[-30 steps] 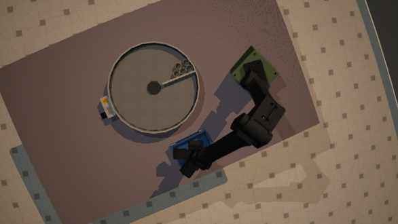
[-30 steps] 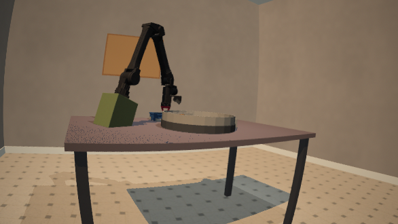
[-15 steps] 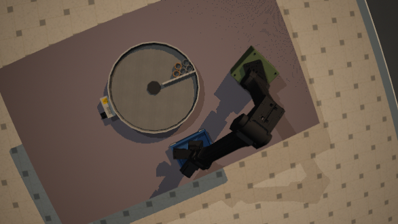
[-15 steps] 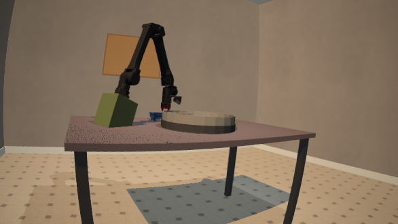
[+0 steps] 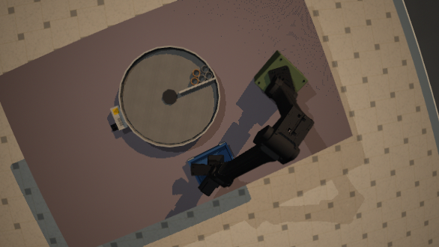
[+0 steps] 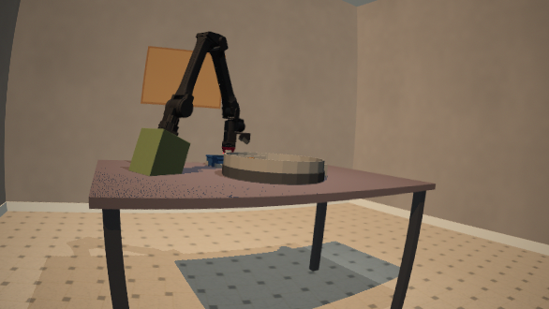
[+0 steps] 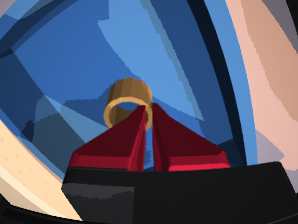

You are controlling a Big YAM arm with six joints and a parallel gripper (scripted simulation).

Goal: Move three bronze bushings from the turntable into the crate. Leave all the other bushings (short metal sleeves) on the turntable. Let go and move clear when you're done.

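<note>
The blue crate is 1 cm to the left of my hand and 1 cm below it. From my hand the other things lie so: turntable 9 cm ahead, 34 cm to the right, 2 cm above.
</note>
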